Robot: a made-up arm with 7 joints.
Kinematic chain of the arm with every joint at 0, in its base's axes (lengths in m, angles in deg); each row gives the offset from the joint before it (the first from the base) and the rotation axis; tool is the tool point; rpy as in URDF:
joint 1: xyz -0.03 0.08 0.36 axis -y
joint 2: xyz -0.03 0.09 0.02 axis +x
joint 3: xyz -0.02 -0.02 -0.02 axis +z
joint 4: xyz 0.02 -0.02 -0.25 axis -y
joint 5: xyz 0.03 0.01 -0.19 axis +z
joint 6: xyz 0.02 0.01 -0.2 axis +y
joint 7: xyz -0.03 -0.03 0 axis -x
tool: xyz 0.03 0 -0.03 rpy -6.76 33.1 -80.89
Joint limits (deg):
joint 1: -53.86..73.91
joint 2: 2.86..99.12
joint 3: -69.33..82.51
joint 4: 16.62..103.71
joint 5: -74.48..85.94
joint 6: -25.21..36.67
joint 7: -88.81..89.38
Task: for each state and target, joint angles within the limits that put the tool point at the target. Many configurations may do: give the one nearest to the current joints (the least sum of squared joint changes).
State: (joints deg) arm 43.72 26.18 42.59 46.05 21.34 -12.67 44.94
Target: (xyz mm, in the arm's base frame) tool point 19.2 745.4 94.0
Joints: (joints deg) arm 5.94 38.72 82.51 31.35 26.87 -13.19 39.11
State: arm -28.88 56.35 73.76 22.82 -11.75 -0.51 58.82
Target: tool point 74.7 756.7 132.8
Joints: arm -7.29 54.70 56.35 27.21 -11.48 -1.22 56.16
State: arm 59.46 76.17 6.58 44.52 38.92 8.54 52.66
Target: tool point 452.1 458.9 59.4
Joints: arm 39.68 37.00 -12.21 22.87 35.08 9.30 49.57
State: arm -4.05 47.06 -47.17 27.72 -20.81 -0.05 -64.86
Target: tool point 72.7 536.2 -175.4
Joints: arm 5.63 48.26 -52.90 16.62 -21.73 -0.15 -49.90
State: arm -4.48 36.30 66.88 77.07 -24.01 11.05 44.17
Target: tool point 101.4 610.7 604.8
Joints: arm -0.61 68.15 72.63 78.38 -23.52 10.33 41.80
